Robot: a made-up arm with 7 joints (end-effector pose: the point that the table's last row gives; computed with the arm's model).
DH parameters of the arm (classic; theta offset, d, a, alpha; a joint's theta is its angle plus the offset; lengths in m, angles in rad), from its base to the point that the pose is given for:
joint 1: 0 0.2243 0 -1.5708
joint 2: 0 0 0 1.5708
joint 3: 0 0.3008 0.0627 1.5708
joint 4: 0 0 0.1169 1.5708
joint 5: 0 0.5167 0 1.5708
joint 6: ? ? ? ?
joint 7: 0 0.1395 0 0
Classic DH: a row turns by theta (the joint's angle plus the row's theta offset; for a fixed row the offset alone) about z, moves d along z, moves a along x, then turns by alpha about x.
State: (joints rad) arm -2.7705 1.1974 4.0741 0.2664 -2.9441 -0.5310 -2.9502
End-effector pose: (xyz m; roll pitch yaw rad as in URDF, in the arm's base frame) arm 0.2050 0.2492 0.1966 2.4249 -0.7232 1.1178
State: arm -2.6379 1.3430 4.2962 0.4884 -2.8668 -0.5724 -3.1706
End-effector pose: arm 0.0710 0.3664 0.2479 2.0393 -0.5715 1.8063
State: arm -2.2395 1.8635 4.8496 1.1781 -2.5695 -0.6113 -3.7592
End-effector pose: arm -0.4443 0.3408 0.0443 1.7359 0.4126 3.0983
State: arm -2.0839 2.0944 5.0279 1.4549 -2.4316 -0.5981 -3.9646
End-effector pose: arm -0.5120 0.2380 -0.1470 1.9350 0.7943 -2.6950
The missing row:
joint 6: 0 0 0.1093 -1.5708
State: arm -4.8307 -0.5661 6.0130 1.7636 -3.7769 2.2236 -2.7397
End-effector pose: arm 0.0492 0.0920 1.0620 1.3800 0.8339 -0.9698
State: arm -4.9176 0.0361 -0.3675 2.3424 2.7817 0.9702 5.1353
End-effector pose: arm 0.2281 0.4097 1.1072 0.0419 -0.3224 -0.3810
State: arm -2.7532 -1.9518 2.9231 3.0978 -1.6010 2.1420 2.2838
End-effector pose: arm 0.8082 0.1531 -0.0195 -0.7791 -0.9497 2.3679
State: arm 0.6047 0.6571 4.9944 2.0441 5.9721 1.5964 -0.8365
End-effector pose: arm 0.7197 -0.2472 0.5933 2.2690 0.4798 0.0275
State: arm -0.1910 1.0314 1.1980 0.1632 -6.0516 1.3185 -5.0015
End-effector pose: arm -0.2359 0.2268 0.0098 1.0190 1.0728 -1.3757
